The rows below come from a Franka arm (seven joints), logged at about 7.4 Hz.
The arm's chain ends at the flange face. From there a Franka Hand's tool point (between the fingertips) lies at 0.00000 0.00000 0.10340 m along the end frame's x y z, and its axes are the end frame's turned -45 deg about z.
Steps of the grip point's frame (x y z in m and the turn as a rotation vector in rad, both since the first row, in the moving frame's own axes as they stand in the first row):
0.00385, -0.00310, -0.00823, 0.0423, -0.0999, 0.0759
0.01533, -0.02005, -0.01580, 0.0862, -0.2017, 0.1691
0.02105, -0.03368, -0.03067, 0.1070, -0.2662, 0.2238
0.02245, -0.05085, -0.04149, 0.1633, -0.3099, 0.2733
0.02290, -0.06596, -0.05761, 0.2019, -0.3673, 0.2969
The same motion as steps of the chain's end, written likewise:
0.01106, -0.00872, -0.00762, -0.0407, -0.1006, 0.0759
0.01815, -0.03159, -0.01333, -0.0817, -0.2036, 0.1691
0.01905, -0.04706, -0.02646, -0.1126, -0.2639, 0.2238
0.01483, -0.05755, -0.03525, -0.1037, -0.3346, 0.2733
0.01112, -0.06836, -0.04873, -0.1170, -0.4025, 0.2969

